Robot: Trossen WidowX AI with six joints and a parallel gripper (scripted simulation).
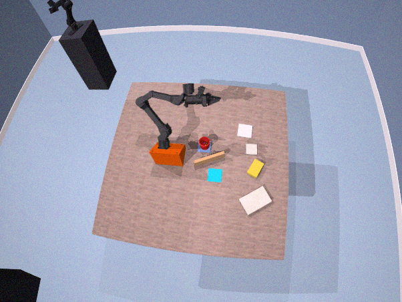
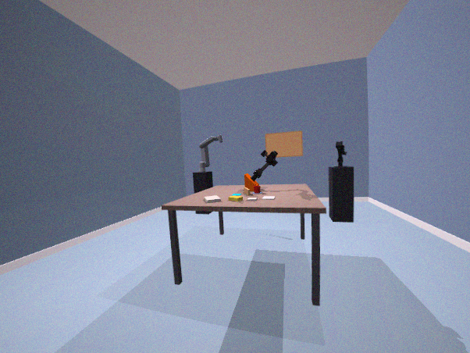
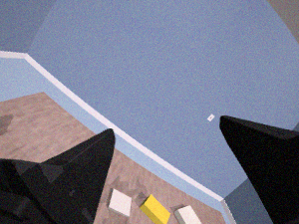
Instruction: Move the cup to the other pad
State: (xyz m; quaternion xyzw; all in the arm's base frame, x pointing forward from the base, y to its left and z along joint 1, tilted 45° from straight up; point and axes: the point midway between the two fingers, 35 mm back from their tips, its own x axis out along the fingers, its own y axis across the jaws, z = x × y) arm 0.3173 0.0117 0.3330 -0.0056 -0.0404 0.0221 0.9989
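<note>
The red cup lies 33 cm below my gripper tip, 15 cm to the right of it and 9 cm behind it. From my gripper tip the other things lie so: cyan pad (38 cm below, 35 cm to the right); then light blue pad (38 cm below, 15 cm to the right, 9 cm behind); then wooden strip (35 cm below, 25 cm to the right, 4 cm behind).
</note>
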